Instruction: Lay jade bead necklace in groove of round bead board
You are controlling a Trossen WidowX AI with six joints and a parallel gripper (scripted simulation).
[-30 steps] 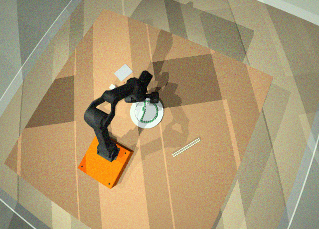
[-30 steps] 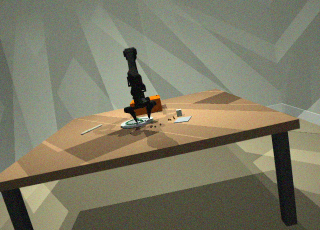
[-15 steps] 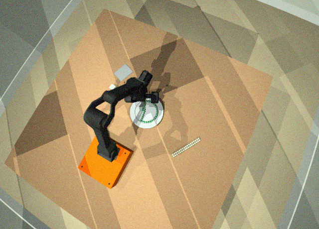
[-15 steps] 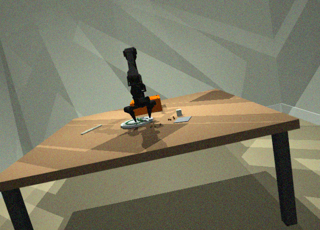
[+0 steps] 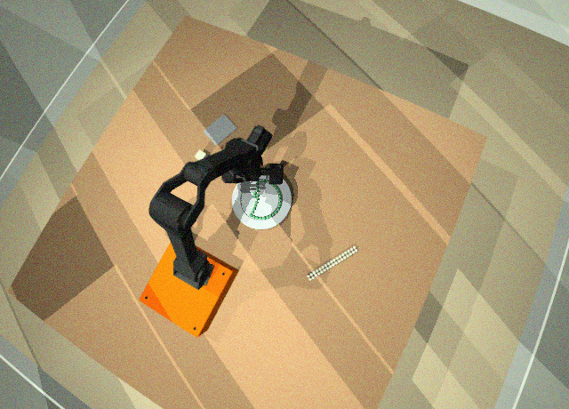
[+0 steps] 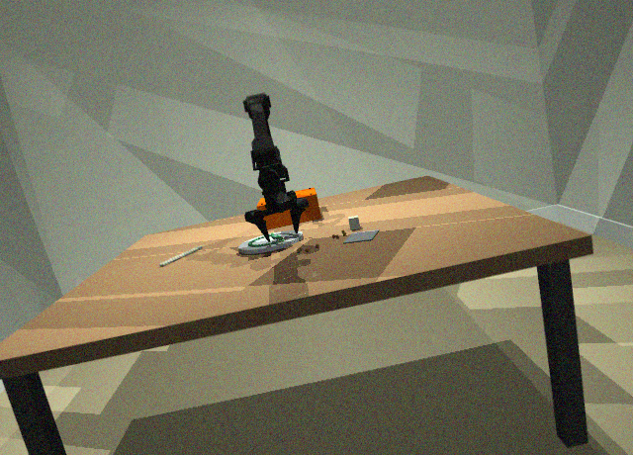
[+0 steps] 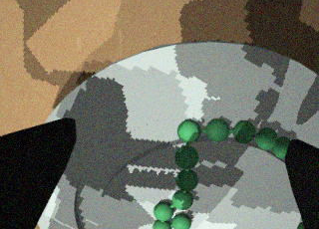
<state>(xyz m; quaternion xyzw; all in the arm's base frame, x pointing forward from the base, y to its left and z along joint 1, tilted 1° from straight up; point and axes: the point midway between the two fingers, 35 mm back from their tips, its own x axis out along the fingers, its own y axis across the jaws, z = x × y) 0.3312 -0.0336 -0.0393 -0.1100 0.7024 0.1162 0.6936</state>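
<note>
The round bead board is 50 mm behind my gripper tip, 40 mm to the right of it and 10 mm below it. From my gripper tip the other things lie so: grey flat plate (210 mm to the left, 140 mm ahead, 20 mm below); small white cube (220 mm to the left, 10 mm ahead).
</note>
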